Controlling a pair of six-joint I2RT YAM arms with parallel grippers.
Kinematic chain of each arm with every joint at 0, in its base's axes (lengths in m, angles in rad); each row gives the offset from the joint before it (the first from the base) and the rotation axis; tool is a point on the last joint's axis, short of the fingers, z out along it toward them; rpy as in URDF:
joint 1: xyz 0 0 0.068 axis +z
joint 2: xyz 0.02 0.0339 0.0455 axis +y
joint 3: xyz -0.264 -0.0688 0 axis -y
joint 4: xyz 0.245 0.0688 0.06 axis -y
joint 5: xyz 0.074 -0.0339 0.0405 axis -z
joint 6: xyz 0.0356 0 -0.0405 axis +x
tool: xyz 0 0 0 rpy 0 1.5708 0
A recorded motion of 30 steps. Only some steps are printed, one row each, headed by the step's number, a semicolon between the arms.
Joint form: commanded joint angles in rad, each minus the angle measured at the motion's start. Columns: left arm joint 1, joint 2, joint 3, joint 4, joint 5, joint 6; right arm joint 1, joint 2, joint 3, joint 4, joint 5, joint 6.
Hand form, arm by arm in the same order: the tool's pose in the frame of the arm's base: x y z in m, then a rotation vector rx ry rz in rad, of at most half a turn. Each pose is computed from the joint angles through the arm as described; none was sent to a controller.
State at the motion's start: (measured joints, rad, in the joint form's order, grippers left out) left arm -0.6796 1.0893 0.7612 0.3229 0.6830 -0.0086; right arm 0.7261 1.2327 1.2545 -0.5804 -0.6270 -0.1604
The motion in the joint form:
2: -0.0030 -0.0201 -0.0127 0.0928 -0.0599 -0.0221; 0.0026 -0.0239 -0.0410 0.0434 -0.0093 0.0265
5: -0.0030 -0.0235 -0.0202 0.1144 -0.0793 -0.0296; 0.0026 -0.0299 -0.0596 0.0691 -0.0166 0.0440
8: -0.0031 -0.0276 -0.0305 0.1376 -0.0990 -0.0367; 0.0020 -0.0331 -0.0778 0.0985 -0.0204 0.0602
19: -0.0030 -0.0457 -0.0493 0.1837 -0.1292 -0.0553; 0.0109 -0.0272 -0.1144 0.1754 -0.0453 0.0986
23: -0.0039 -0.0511 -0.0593 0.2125 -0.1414 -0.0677; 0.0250 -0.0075 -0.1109 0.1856 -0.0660 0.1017
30: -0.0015 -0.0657 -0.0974 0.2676 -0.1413 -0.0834; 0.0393 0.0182 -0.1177 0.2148 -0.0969 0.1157
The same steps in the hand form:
2: 0.1785 -0.1719 0.3345 0.9783 1.2441 -1.0231; 0.1796 0.1887 0.3695 -1.2456 1.7546 1.0200
5: 0.1783 -0.1710 0.3348 0.9559 1.2378 -1.0132; 0.1793 0.1887 0.3670 -1.2339 1.7517 1.0366
8: 0.1780 -0.1700 0.3345 0.9334 1.2317 -1.0034; 0.1799 0.1892 0.3644 -1.2206 1.7481 1.0484
19: 0.1752 -0.1666 0.3367 0.8907 1.2063 -0.9932; 0.1812 0.1944 0.3578 -1.2090 1.7279 1.0988
23: 0.1741 -0.1655 0.3374 0.8703 1.1920 -0.9937; 0.1816 0.2007 0.3552 -1.2332 1.7222 1.1303
30: 0.1709 -0.1621 0.3327 0.8550 1.1687 -1.0017; 0.1831 0.2086 0.3494 -1.2551 1.7179 1.1784

